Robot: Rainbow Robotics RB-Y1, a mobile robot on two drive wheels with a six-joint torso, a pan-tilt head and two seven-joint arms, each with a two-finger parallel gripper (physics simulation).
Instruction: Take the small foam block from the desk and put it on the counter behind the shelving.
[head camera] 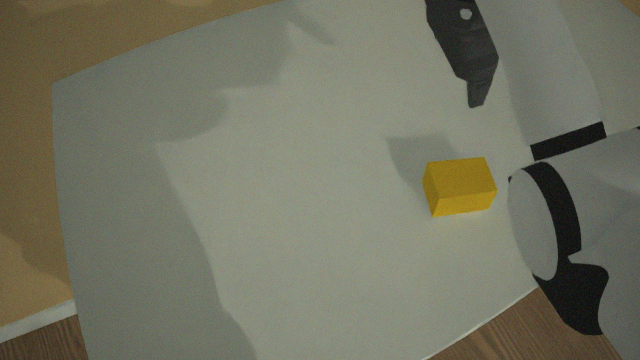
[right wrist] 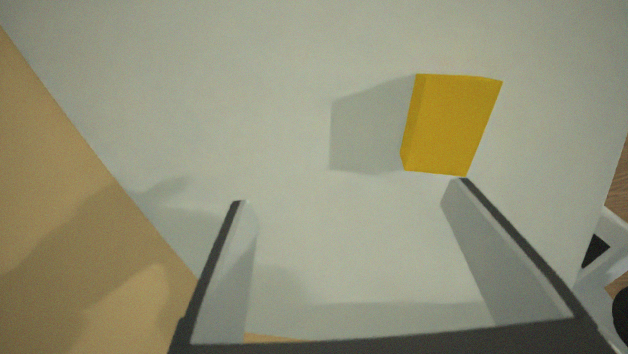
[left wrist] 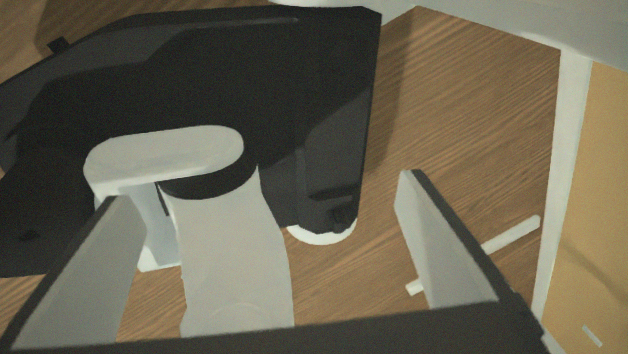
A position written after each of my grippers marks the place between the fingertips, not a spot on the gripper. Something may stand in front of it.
Note:
I see my left gripper (left wrist: 269, 200), my right gripper (head camera: 458, 69), a yellow foam block (head camera: 457, 186) and a white desk (head camera: 255, 180).
The yellow foam block is seen too in the right wrist view (right wrist: 448, 114). My right gripper is seen too in the right wrist view (right wrist: 347, 201). The white desk is seen too in the right wrist view (right wrist: 302, 115). The left wrist view does not show the yellow foam block: it is out of frame.

